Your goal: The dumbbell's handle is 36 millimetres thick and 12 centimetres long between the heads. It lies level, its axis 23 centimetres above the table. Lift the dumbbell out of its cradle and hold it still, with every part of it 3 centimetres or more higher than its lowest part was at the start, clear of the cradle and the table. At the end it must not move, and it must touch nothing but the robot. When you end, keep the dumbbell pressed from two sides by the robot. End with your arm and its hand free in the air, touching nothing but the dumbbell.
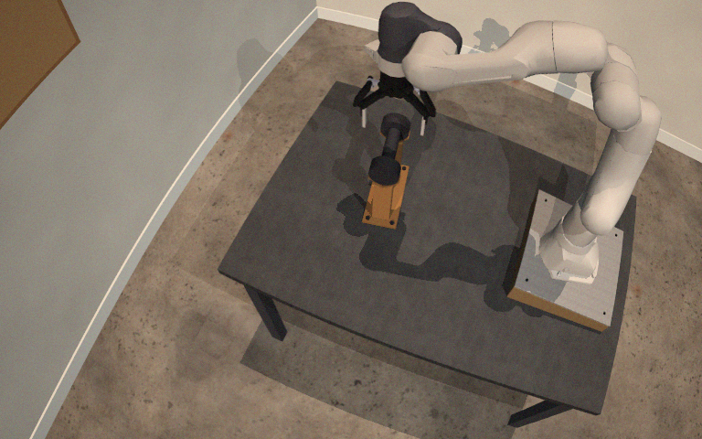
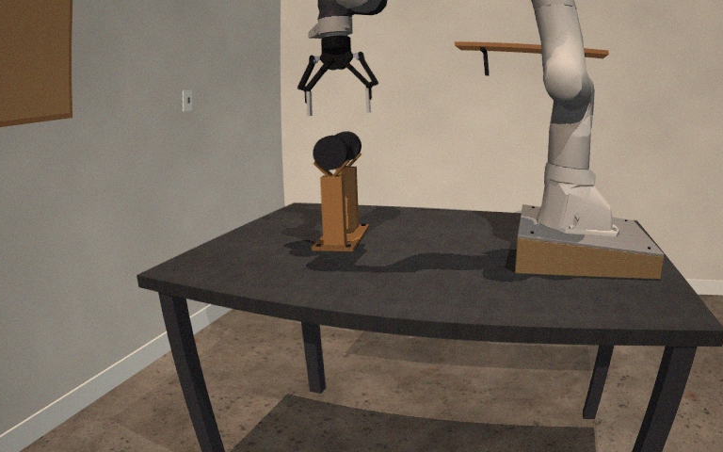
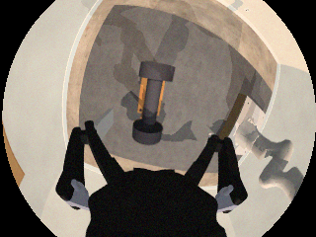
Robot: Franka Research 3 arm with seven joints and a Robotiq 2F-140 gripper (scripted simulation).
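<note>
Right now the dark dumbbell is 10 cm below my hand. Round my hand: orange wooden cradle 23 cm below.
</note>
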